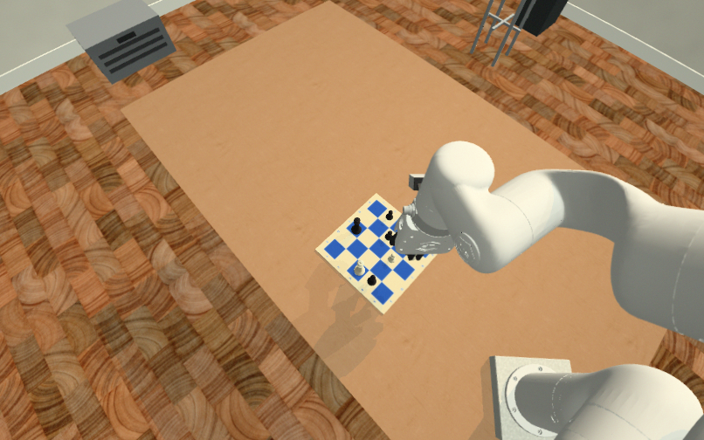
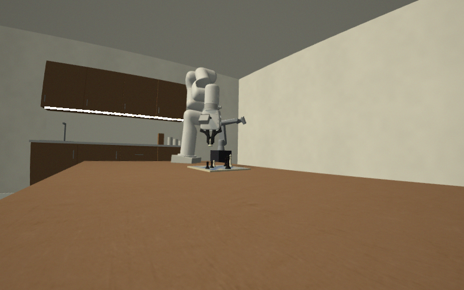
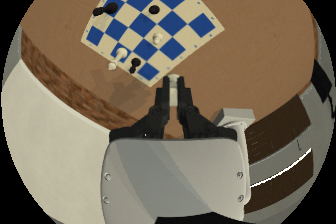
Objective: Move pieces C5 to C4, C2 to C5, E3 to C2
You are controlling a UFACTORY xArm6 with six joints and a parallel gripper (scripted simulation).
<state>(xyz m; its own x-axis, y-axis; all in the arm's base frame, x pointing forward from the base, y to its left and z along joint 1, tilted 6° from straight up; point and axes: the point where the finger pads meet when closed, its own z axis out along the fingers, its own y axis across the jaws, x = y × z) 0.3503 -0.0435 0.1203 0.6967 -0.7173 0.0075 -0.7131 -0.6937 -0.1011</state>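
The white pawn is 40 mm ahead of my hand and 120 mm below it. Round my hand: blue-and-cream chessboard 80 mm ahead, 130 mm below; then white chess piece 70 mm ahead, 70 mm to the left, 100 mm below; then black pawn 40 mm ahead, 70 mm to the left, 110 mm below.
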